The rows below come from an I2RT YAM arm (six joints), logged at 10 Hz.
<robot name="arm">
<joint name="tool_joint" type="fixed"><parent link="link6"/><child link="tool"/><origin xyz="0 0 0" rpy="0 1.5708 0"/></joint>
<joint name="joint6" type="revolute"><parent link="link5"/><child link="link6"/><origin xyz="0.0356 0 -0.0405"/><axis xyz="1 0 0"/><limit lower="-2.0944" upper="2.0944"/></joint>
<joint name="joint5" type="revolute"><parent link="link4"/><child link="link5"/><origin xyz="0.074 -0.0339 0.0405"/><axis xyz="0 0 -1"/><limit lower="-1.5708" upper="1.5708"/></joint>
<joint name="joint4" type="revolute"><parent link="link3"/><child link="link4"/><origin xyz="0.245 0.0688 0.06"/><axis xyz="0 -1 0"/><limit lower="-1.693" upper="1.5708"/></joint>
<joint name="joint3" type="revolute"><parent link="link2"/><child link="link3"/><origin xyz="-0.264 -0.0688 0"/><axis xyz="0 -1 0"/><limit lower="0" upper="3.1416"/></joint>
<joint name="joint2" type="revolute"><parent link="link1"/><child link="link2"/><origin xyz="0.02 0.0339 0.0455"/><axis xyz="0 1 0"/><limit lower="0" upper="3.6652"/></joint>
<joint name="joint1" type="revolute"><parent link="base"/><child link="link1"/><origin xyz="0 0 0.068"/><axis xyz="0 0 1"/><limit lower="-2.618" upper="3.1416"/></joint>
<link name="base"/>
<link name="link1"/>
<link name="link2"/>
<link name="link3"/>
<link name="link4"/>
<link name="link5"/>
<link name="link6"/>
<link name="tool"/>
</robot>
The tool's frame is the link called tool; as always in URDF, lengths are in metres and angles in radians.
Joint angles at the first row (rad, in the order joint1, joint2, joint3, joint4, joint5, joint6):
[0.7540 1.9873 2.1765 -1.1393 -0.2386 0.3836]
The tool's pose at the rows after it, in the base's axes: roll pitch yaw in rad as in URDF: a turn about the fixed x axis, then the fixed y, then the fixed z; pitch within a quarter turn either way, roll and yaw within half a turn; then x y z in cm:
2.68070, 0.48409, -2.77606, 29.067, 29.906, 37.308
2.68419, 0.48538, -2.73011, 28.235, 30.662, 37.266
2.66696, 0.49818, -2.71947, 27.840, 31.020, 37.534
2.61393, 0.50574, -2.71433, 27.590, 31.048, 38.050
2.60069, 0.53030, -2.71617, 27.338, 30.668, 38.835
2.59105, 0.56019, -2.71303, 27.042, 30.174, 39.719
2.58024, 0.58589, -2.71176, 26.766, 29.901, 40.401
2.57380, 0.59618, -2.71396, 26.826, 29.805, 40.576
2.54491, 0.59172, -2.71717, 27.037, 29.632, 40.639
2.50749, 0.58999, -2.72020, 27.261, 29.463, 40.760
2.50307, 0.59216, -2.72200, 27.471, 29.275, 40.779
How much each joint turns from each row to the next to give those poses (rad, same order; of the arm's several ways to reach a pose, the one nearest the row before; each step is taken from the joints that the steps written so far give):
[0.0252 -0.0054 -0.0001 -0.0106 -0.0035 -0.0084]
[0.0263 0.0004 -0.0003 -0.0035 -0.0076 -0.0172]
[0.0118 -0.0042 0.0004 0.0130 -0.0114 -0.0004]
[0.0008 -0.0095 0.0000 0.0153 -0.0500 0.0000]
[-0.0023 -0.0187 0.0000 0.0068 -0.0053 -0.0049]
[-0.0034 -0.0218 0.0000 0.0054 -0.0046 -0.0119]
[0.0000 -0.0159 0.0000 0.0091 -0.0038 -0.0064]
[-0.0031 -0.0031 0.0000 0.0076 -0.0038 -0.0027]
[-0.0095 0.0000 0.0001 0.0046 -0.0329 -0.0004]
[-0.0103 -0.0004 -0.0001 0.0091 -0.0408 -0.0004]
[-0.0077 0.0000 0.0000 0.0016 -0.0076 -0.0045]

